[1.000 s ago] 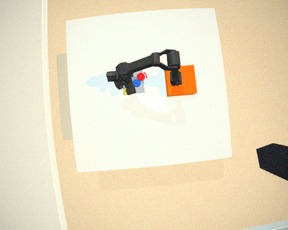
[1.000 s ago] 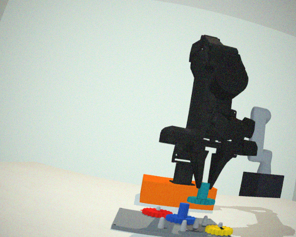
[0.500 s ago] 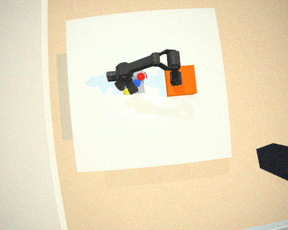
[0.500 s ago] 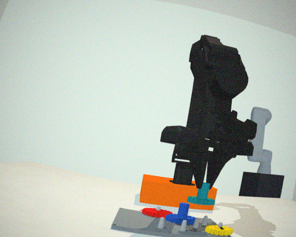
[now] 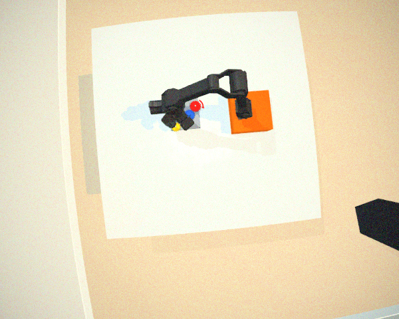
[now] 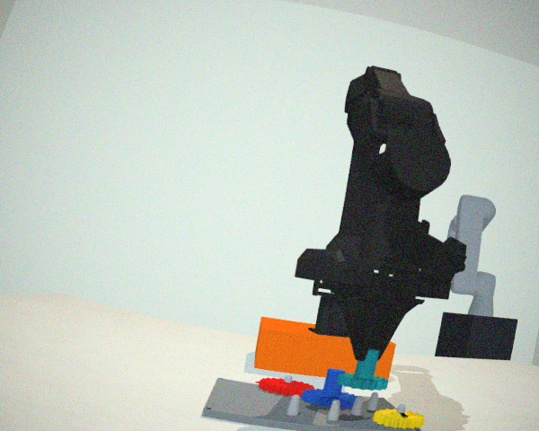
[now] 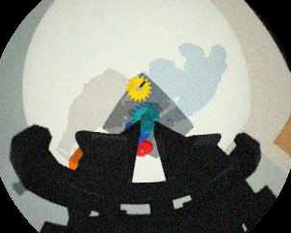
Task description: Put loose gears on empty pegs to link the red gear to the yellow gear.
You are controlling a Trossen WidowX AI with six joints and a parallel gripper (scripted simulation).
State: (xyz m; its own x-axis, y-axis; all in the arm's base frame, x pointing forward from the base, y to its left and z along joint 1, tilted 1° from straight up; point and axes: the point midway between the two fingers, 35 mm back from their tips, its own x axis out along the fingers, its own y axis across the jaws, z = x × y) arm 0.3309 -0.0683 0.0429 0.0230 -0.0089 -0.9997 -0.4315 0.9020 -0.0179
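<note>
The yellow gear lies 50 mm below my gripper tip, 40 mm ahead of it and 30 mm to the left of it. From my gripper tip the other things lie so: red gear 100 mm behind, 50 mm to the right, 50 mm below; teal gear 10 mm below; blue gear 50 mm behind, 40 mm below, 10 mm to the right.
</note>
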